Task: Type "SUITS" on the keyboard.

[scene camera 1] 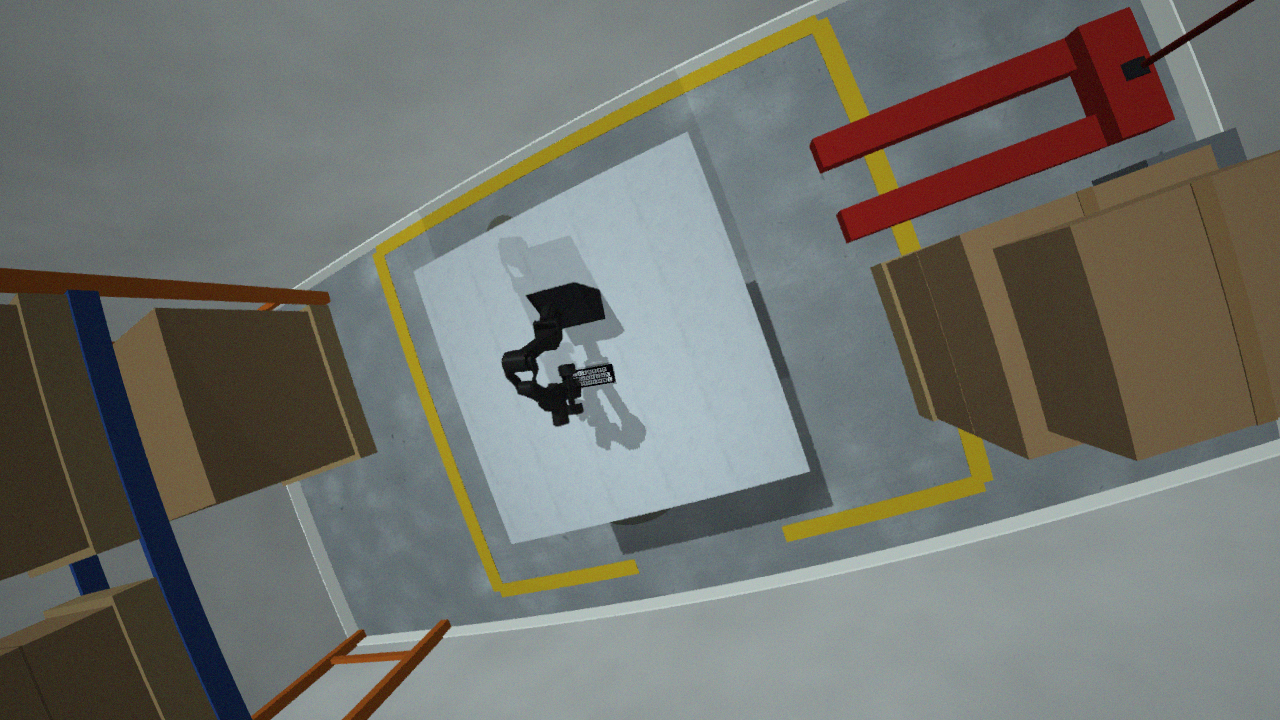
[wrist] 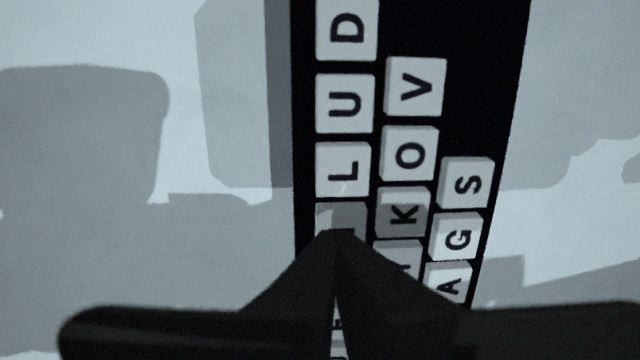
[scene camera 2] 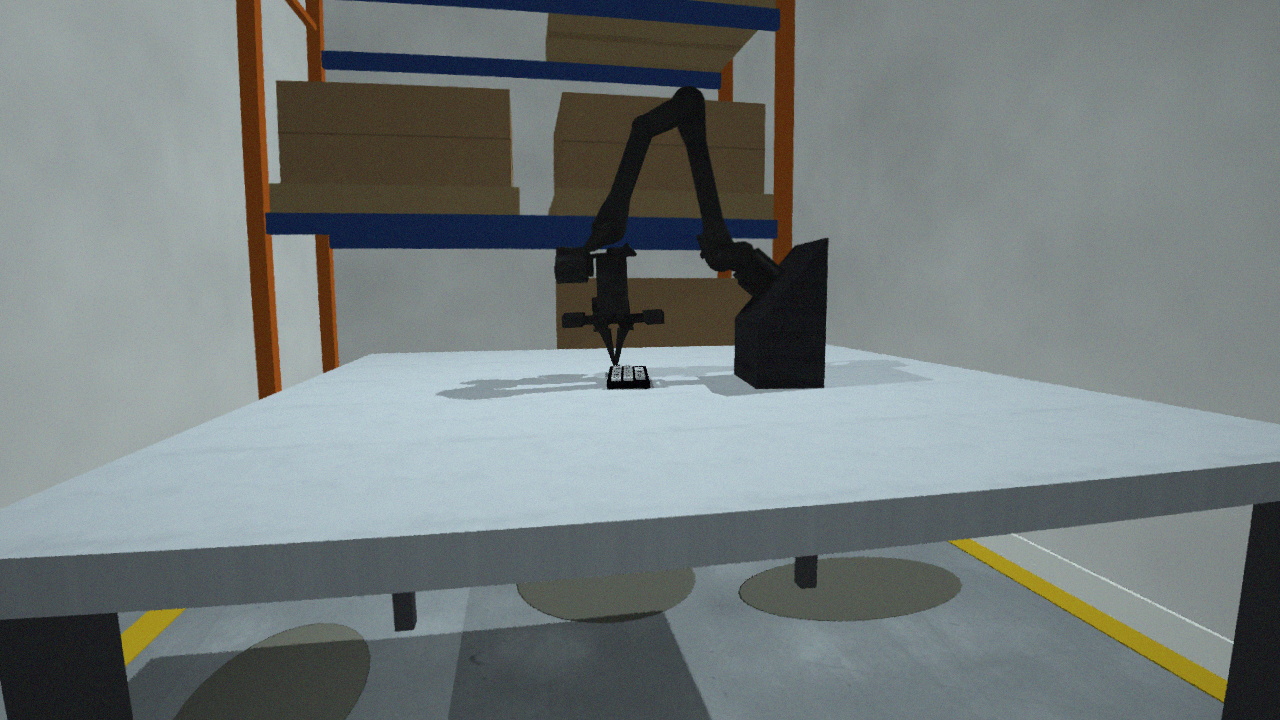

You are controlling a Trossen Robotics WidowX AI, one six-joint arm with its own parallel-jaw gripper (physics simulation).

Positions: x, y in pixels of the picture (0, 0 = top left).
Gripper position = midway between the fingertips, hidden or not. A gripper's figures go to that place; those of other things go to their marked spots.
Labels:
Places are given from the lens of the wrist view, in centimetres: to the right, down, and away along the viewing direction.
gripper [wrist: 333, 243]: 0, 2, 11
black keyboard [wrist: 484, 53]: 5, -4, 10

